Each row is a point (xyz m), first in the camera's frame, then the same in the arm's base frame.
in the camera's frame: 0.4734 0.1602 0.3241
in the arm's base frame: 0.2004 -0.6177 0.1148
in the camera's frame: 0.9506 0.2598 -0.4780
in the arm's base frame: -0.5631 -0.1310 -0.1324
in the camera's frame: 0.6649 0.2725 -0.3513
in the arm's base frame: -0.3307 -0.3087 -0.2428
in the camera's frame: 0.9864 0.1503 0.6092
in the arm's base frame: 0.0381 -0.5565 0.6756
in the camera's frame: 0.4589 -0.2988 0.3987
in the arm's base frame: 0.5235 -0.2956 0.2060
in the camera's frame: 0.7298 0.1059 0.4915
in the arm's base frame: 0.1617 -0.5600 0.4180
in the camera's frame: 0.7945 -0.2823 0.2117
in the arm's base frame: 0.2120 -0.0932 0.3054
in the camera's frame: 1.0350 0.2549 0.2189
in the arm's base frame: -0.2547 -0.4326 0.4215
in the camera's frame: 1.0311 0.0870 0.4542
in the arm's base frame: -0.0307 -0.4148 0.6034
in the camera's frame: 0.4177 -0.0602 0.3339
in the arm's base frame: 0.3721 -0.4686 0.1062
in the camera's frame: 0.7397 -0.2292 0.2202
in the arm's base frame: 0.2181 -0.1598 0.2676
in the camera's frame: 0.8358 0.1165 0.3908
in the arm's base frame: 0.0387 -0.4803 0.4192
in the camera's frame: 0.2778 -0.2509 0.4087
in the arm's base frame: 0.6109 -0.4058 0.0819
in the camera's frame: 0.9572 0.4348 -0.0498
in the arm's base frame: -0.4529 -0.4741 0.1576
